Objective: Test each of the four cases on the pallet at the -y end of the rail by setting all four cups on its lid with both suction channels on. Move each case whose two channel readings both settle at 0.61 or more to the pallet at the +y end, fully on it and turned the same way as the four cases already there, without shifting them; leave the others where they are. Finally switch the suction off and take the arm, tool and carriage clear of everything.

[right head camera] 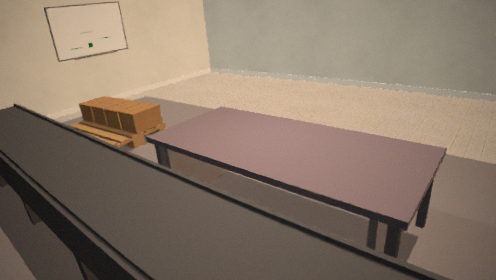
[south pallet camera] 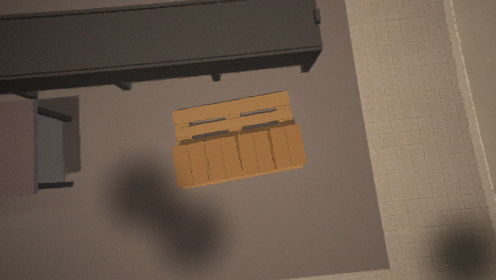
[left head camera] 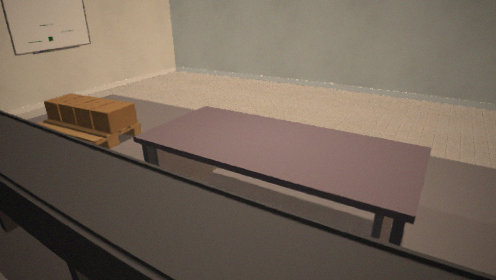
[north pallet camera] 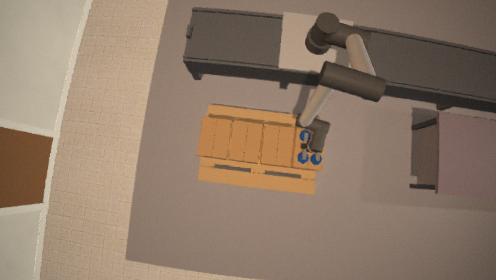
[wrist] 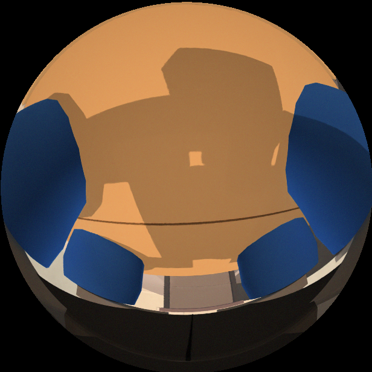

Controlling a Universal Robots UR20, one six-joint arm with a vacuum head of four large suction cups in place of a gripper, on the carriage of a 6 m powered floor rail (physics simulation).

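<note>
In the north pallet view, four orange-brown cases stand in a row on a pallet (north pallet camera: 257,185): the left one (north pallet camera: 215,137), two middle ones (north pallet camera: 246,142) (north pallet camera: 277,145) and the right one (north pallet camera: 297,146) (wrist: 125,60). My gripper (north pallet camera: 310,147) (wrist: 186,185), with blue cups, is down at the right case's lid. The wrist view shows the lid very close under the cups; contact and suction cannot be told. In the south pallet view, four cases (south pallet camera: 190,165) (south pallet camera: 221,159) (south pallet camera: 255,154) (south pallet camera: 287,145) stand along one side of another pallet (south pallet camera: 230,107) (left head camera: 75,132).
The dark floor rail (north pallet camera: 230,40) (south pallet camera: 160,40) runs past both pallets. The carriage (north pallet camera: 295,40) stands by the north pallet, and the arm (north pallet camera: 352,81) reaches down from it. A purple-topped table (left head camera: 280,150) (right head camera: 300,150) (north pallet camera: 465,150) (south pallet camera: 17,145) stands between the pallets.
</note>
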